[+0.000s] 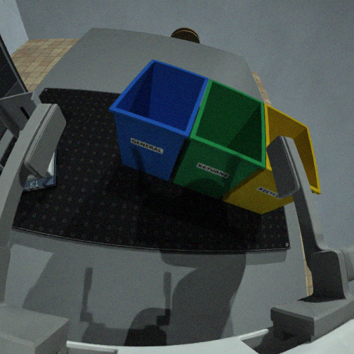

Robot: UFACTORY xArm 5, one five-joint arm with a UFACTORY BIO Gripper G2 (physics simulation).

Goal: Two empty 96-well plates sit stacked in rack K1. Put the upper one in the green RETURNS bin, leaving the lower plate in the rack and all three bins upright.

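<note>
My gripper is open, its two fingers wide apart, with nothing between them; it hangs above the table in front of the bins. The green RETURNS bin stands upright in the middle of the row, between the blue GENERAL bin and the yellow bin. The right finger covers part of the yellow bin and its label. Rack K1 is at the left, mostly hidden behind the left finger. The two plates cannot be made out there, so their stacking cannot be told.
The bins and rack stand on a black dotted mat with a thin pale edge, on a grey table. A grey bracket and a dark upright body are at the far left. A round brown object shows beyond the table's back edge.
</note>
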